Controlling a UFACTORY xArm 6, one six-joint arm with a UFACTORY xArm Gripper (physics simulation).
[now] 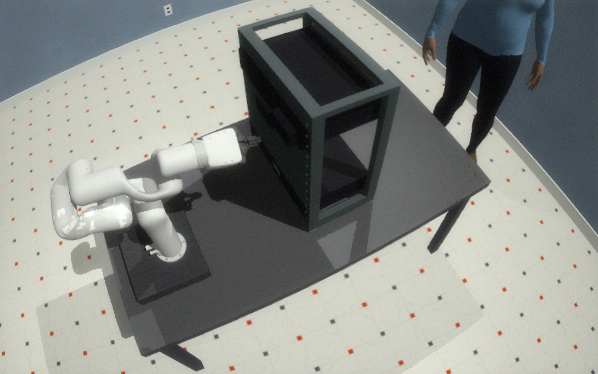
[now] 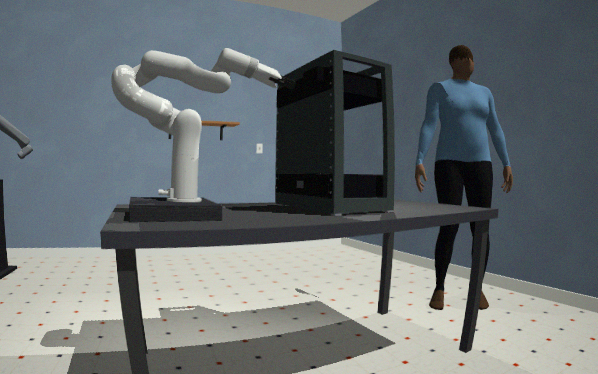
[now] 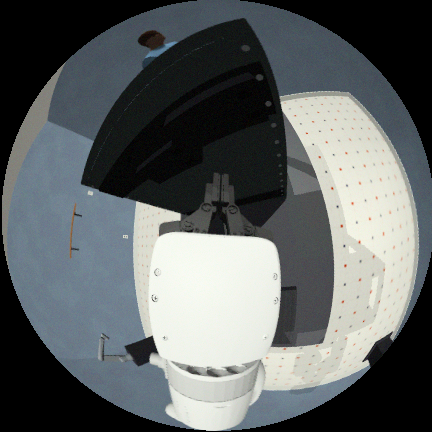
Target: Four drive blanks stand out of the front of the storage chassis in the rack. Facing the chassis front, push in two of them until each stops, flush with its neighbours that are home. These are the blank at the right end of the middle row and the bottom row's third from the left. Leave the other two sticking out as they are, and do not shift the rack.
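Where they show: gripper, fingertip midpoint: (image 1: 259,140) (image 2: 294,85) (image 3: 219,181); arm's base at its link origin: (image 1: 170,247) (image 2: 184,200).
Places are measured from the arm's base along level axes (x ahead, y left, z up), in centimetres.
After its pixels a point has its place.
The rack (image 1: 314,175) @(x 52.5, y -10.5, z 30.7 cm) (image 2: 338,150) @(x 52.8, y -10.5, z 18.0 cm) (image 3: 200,60) @(x 50.2, y -3.7, z 52.6 cm) stands upright on the table. The black storage chassis (image 2: 312,80) @(x 45.3, y -4.4, z 44.5 cm) (image 3: 225,110) @(x 45.2, y -3.9, z 47.2 cm) fills the upper part of its front. A dark block (image 1: 284,125) @(x 45.9, y -4.4, z 49.6 cm) (image 3: 185,157) @(x 44.3, y 4.4, z 43.5 cm) stands out of the chassis front; the blanks are too dark to separate or count, and which row and column it belongs to cannot be told. My gripper (image 1: 258,140) @(x 39.4, y -0.8, z 42.6 cm) (image 2: 291,84) @(x 39.4, y -0.8, z 42.6 cm) (image 3: 219,181) @(x 39.4, y -0.8, z 42.6 cm) is shut and empty. It points at the rack front, low on the chassis and left of the rack's right post. Whether the fingertips touch a blank cannot be told.
The dark table (image 1: 260,260) @(x 30.4, y -14.6, z -5.1 cm) (image 2: 300,229) @(x 30.8, y -30.5, z -6.1 cm) carries the rack and the arm's black base (image 1: 165,280) @(x -5.5, y -12.4, z 0.0 cm) (image 2: 175,210) @(x -3.5, y -15.5, z -1.8 cm). A black unit (image 2: 315,186) @(x 49.6, y 1.9, z 4.9 cm) with a grey label sits low in the rack. A person (image 1: 492,30) (image 2: 462,125) stands behind the table. A wooden shelf (image 2: 220,123) (image 3: 73,230) hangs on the wall.
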